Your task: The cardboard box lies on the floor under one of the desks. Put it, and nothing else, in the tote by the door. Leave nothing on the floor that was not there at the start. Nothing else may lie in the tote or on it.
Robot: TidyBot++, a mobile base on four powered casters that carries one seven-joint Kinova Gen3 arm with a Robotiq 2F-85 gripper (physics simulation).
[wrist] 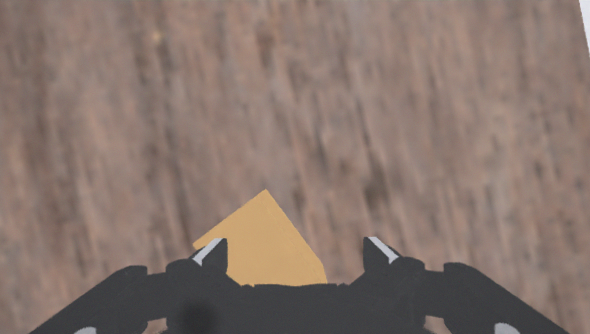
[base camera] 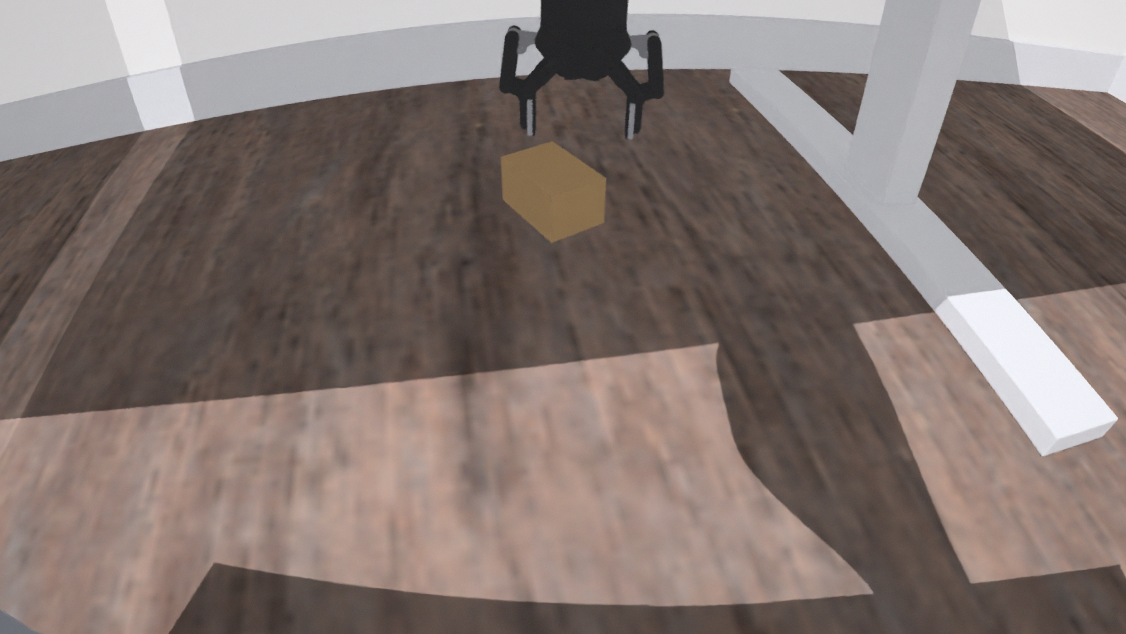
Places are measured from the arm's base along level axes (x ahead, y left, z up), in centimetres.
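Pixels of known places: gripper, fingertip midpoint: (wrist: 295, 252) (base camera: 580, 133).
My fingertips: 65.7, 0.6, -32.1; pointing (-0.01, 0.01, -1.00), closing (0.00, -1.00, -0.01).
Note:
For each thing: its middle in the pictures, then the offset to it from my fingertips, as dx, dy, dz. "spot": a spot on its surface instead.
- cardboard box at the middle of its body: (wrist: 265, 255) (base camera: 551, 189) -2.1, +2.6, -5.0
- white desk leg at a spot on its surface: (base camera: 906, 102) spot: -0.5, -31.7, +6.6
- long foot at a spot on its surface: (base camera: 1016, 346) spot: -22.1, -38.0, -5.1
The cardboard box (base camera: 553, 191) (wrist: 267, 245) lies on the floor, turned at an angle to my fingers. My gripper (base camera: 579, 135) (wrist: 295, 252) is open and empty, and it points down. In the base camera view its fingertips show just above the box in the picture, shifted a little to the right. In the wrist view the box shows below and between the fingers, nearer the left one, which covers part of it; the gripper's body hides its near end. The tote does not show in either view.
A white desk leg (base camera: 906, 102) rises from a long foot (base camera: 1016, 346) on the floor to the right of the box. A pale wall with a grey lower band (base camera: 354, 70) runs behind the gripper.

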